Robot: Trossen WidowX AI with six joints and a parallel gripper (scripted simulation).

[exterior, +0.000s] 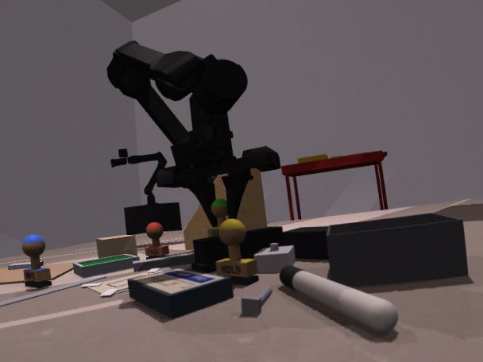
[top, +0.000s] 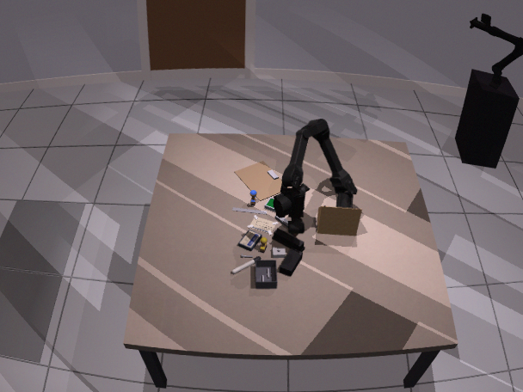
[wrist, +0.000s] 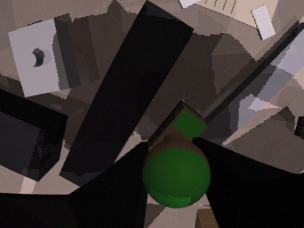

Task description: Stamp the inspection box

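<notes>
The green ink pad is 17 cm to the right of my gripper tip, 9 cm ahead of it and 5 cm below it. From my gripper tip the other things lie so: yellow-knobbed hold stamp: 11 cm ahead, 8 cm to the left, 3 cm below; red-knobbed stamp: 14 cm to the right, 3 cm below; green-knobbed stamp: 1 cm below.
</notes>
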